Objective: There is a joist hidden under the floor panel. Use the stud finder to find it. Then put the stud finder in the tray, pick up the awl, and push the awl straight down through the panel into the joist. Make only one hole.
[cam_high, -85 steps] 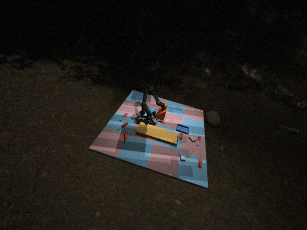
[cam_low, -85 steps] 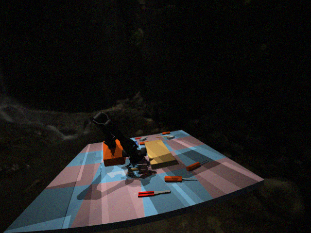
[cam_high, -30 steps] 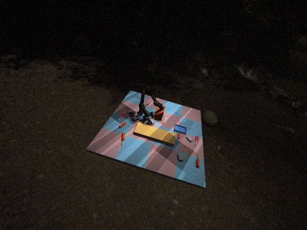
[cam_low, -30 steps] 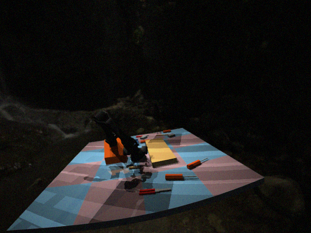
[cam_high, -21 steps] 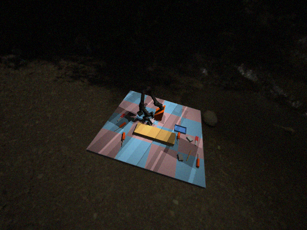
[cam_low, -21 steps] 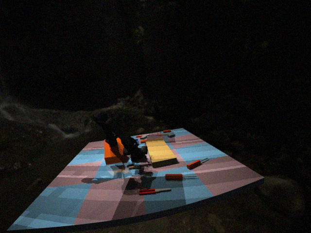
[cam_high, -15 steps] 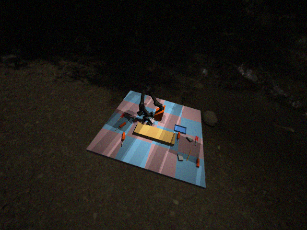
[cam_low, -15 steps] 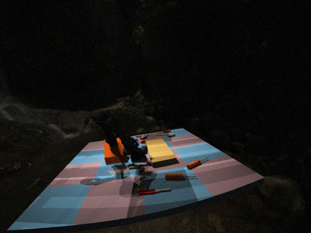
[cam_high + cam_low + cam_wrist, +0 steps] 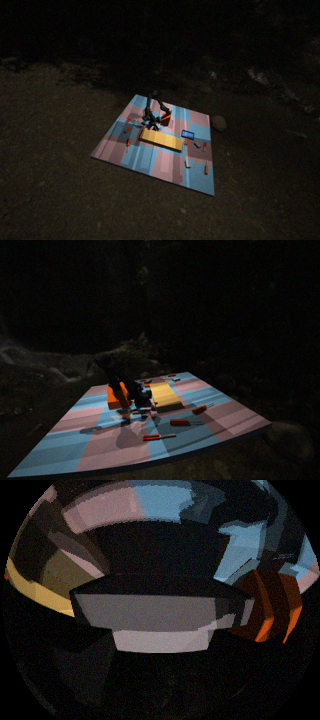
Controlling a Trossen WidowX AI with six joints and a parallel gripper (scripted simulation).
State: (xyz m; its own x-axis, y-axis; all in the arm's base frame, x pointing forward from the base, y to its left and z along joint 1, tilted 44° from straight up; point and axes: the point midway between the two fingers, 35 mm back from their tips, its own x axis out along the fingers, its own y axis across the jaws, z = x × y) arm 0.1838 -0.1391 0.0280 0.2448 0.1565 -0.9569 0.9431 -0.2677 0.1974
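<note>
The stud finder lies 1 cm behind my gripper tip and 1 cm to the left of it. The rest, counted from my gripper tip: awl 2 cm behind, 14 cm to the right, 5 cm below; blue tray 2 cm behind, 41 cm to the left, 5 cm below.
</note>
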